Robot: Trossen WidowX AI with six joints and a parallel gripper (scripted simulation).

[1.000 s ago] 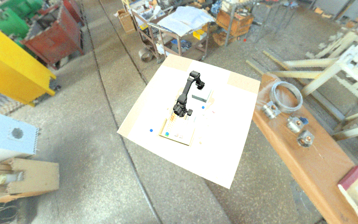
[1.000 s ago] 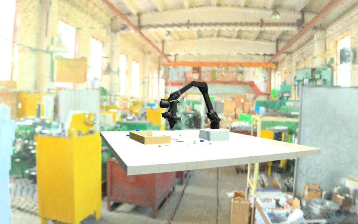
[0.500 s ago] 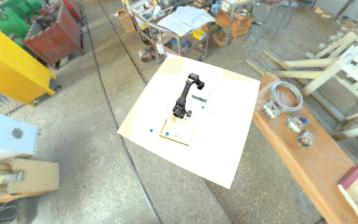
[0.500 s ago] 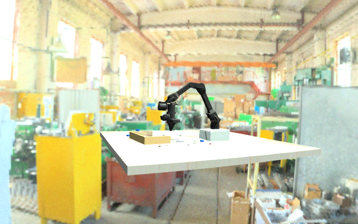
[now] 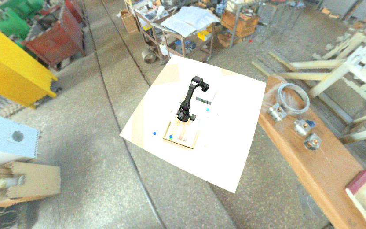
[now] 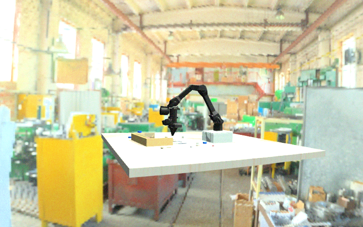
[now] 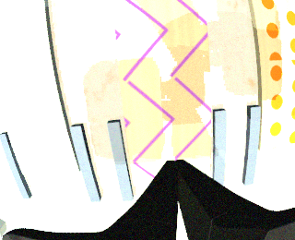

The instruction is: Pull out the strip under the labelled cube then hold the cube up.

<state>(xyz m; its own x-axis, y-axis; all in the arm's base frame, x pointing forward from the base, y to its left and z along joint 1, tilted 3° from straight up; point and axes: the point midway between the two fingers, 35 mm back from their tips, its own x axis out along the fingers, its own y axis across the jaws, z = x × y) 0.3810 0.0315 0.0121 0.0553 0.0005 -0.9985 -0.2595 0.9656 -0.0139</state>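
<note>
Right now the yellow-dotted strip is 120 mm ahead of my gripper tip, 60 mm to the right of it and 40 mm below it.
</note>
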